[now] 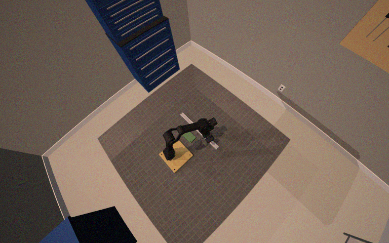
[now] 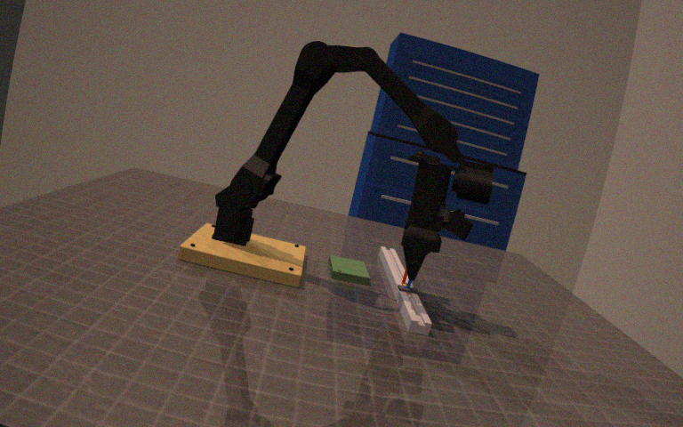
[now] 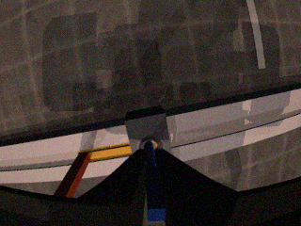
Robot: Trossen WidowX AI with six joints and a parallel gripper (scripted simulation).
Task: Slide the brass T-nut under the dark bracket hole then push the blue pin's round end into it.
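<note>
Now: gripper tip right at the blue pin. Also, from my gripper tip: brass T-nut: 20 mm to the left, 10 mm above; green tray: 110 mm behind, 80 mm to the left, 30 mm below.
</note>
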